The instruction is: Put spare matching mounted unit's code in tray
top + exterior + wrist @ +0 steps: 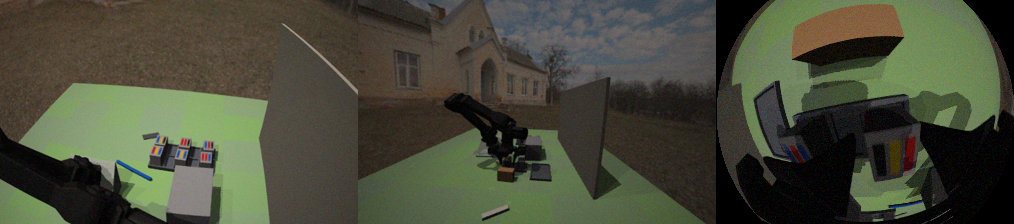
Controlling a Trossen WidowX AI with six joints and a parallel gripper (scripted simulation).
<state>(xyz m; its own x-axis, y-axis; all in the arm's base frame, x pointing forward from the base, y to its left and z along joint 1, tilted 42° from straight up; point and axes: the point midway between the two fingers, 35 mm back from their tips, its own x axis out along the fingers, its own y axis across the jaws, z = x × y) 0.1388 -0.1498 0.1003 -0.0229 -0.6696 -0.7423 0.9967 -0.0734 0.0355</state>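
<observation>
Right now my gripper tip is 17 cm short of the dark tray, 3 cm to the left of it and 1 cm above it. The rest, counted from my gripper tip: brown box: 1 cm ahead, 9 cm to the right, 1 cm above; then white bar: 1 cm ahead, 25 cm to the right, 1 cm below; then grey box: 14 cm ahead, 16 cm to the left, 3 cm above.
</observation>
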